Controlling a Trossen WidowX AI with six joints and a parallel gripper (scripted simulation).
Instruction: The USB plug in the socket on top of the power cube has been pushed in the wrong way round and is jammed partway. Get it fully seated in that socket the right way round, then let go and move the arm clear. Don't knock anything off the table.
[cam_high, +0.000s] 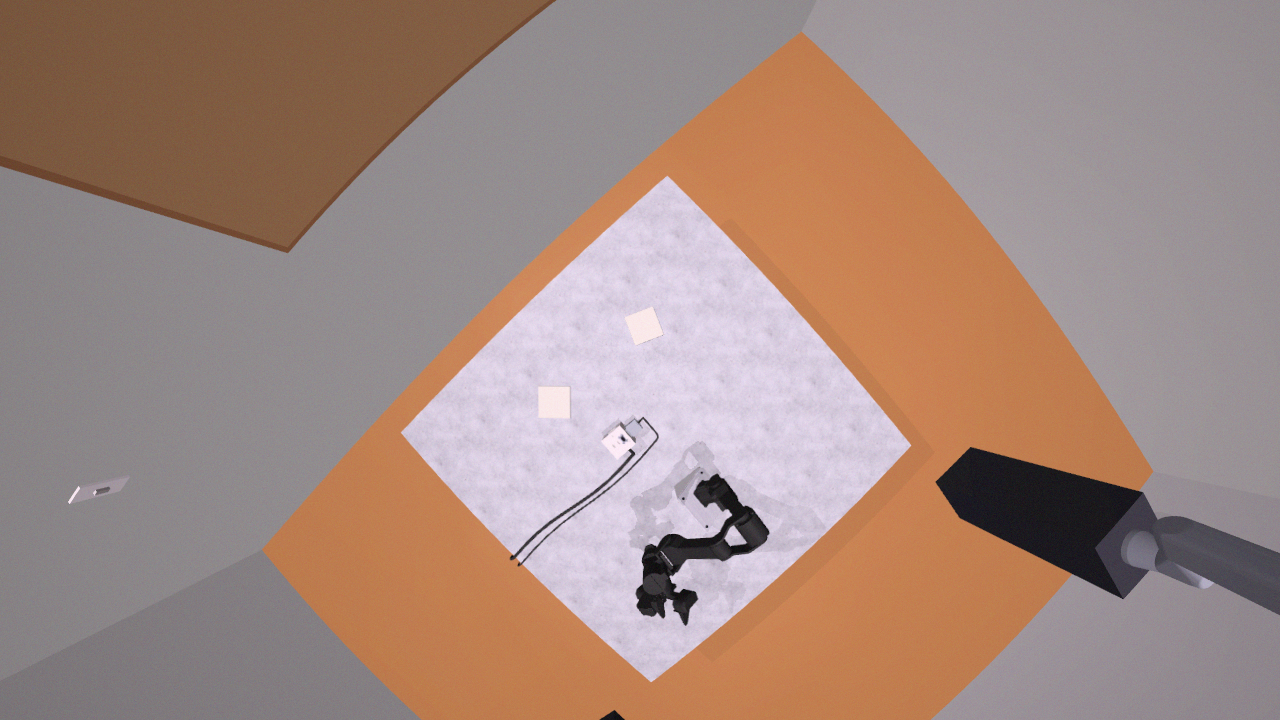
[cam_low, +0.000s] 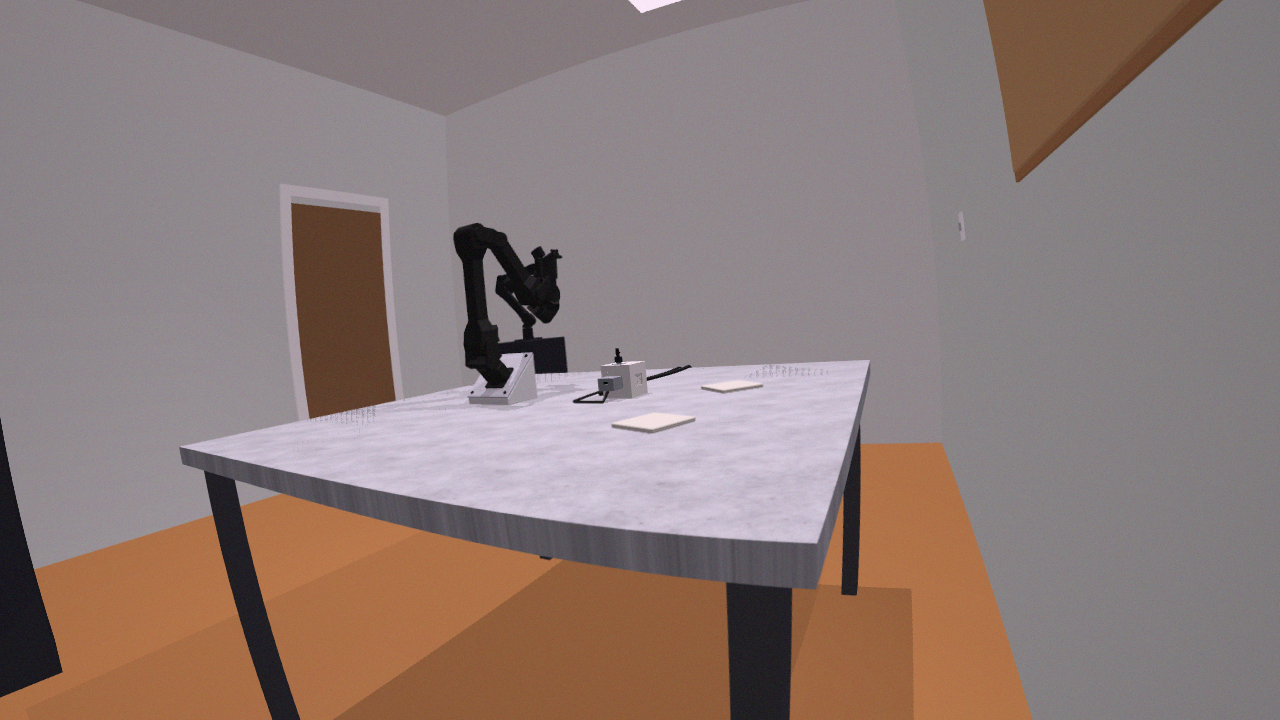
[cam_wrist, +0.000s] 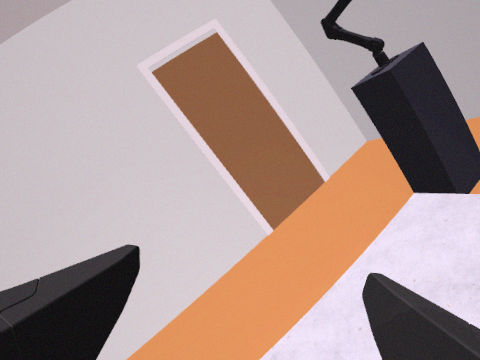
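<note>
The dark USB plug is 460 mm ahead of my gripper tip, 190 mm to the right of it and 180 mm below it.
</note>
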